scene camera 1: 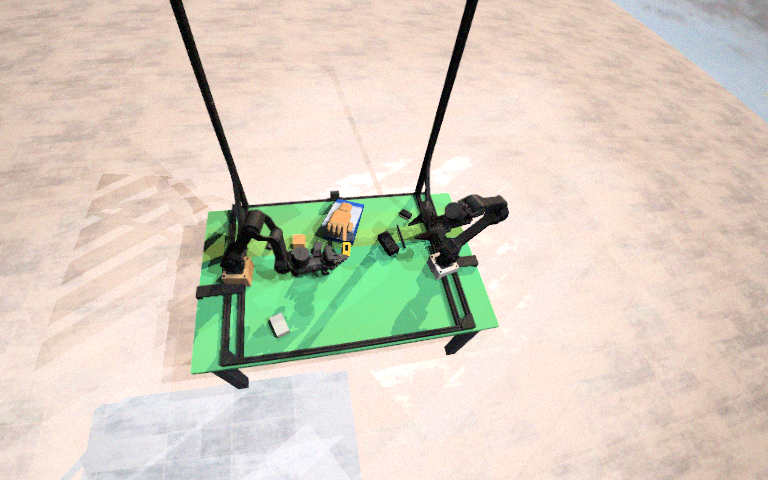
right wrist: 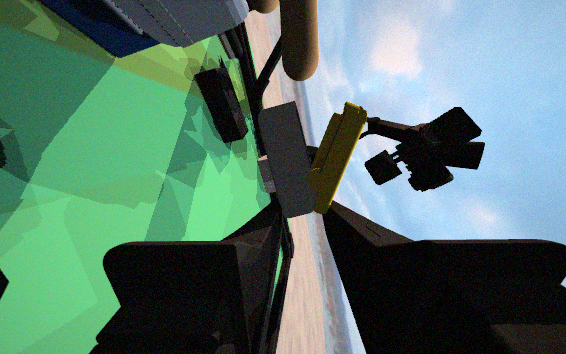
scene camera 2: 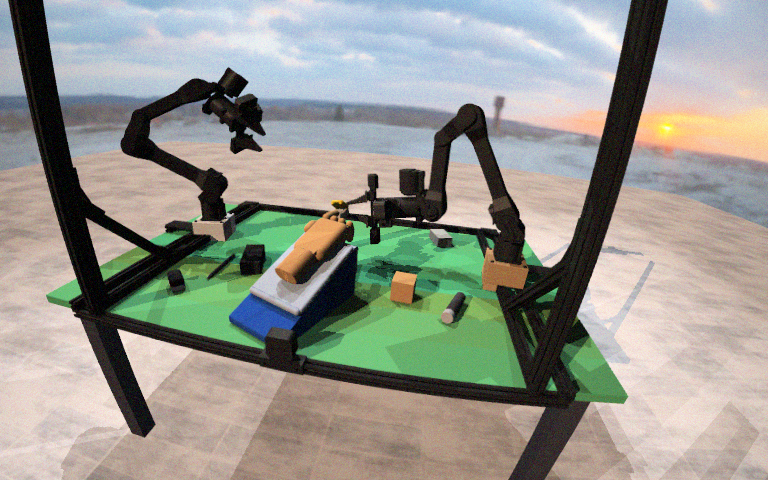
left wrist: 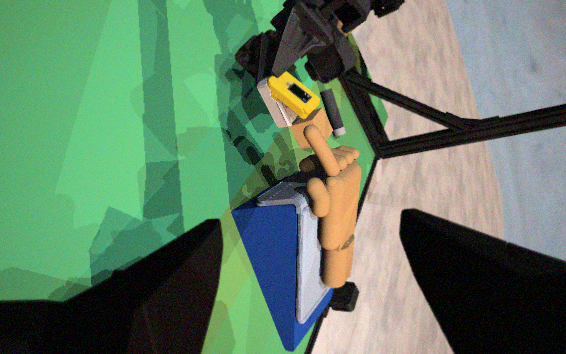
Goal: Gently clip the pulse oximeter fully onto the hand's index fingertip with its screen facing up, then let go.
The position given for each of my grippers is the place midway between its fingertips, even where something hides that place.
My left gripper (scene camera 2: 262,143) is open and holds nothing. A tan cube (left wrist: 317,117) and a black block (right wrist: 217,88) rest on the table. Also in view: my right gripper (scene camera 2: 341,209), a pulse oximeter (right wrist: 301,187), an index finger (right wrist: 299,33) and a blue and grey block (scene camera 2: 272,302).
The pulse oximeter is seen too in the left wrist view (left wrist: 286,98). My left gripper also shows in scene camera 1 (scene camera 1: 411,231), in the right wrist view (right wrist: 404,151) and in the left wrist view (left wrist: 311,227). My right gripper shows as well in scene camera 1 (scene camera 1: 347,257), in the right wrist view (right wrist: 302,205) and in the left wrist view (left wrist: 266,79). The right wrist view misses the tan cube: it is out of frame.
